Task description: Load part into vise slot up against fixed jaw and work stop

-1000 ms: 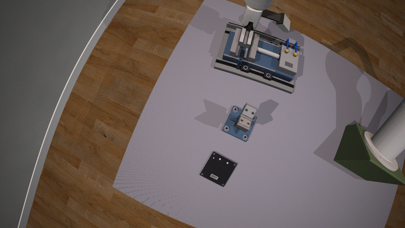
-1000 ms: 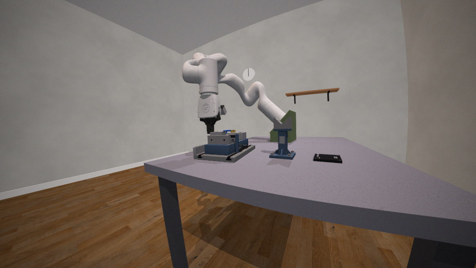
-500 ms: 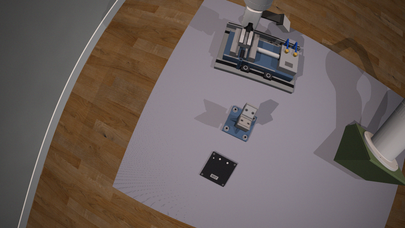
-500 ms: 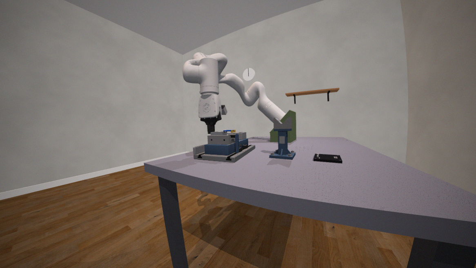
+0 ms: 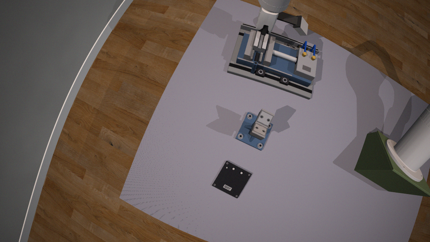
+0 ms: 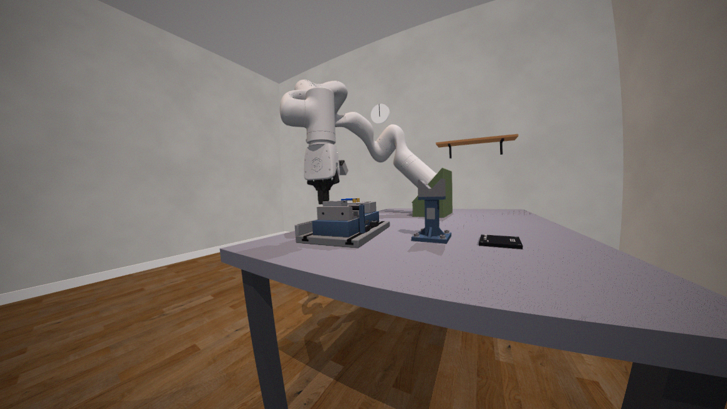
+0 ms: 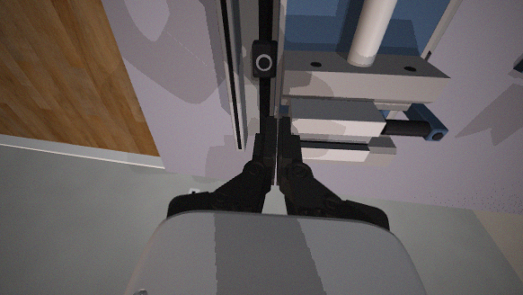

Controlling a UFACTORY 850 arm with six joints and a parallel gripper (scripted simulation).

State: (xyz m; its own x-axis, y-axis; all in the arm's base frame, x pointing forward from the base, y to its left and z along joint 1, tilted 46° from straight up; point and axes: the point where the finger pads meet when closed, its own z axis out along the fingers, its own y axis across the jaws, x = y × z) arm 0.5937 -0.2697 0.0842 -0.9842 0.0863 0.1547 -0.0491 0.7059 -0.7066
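My gripper is now 3 cm short of the fixed jaw, 5 cm to the right of it and 4 cm above it. Round my hand: moving jaw: 4 cm behind, 5 cm to the left, 4 cm below; work stop: 1 cm behind, 10 cm to the left, 3 cm below; part: 4 cm to the left, 2 cm below.
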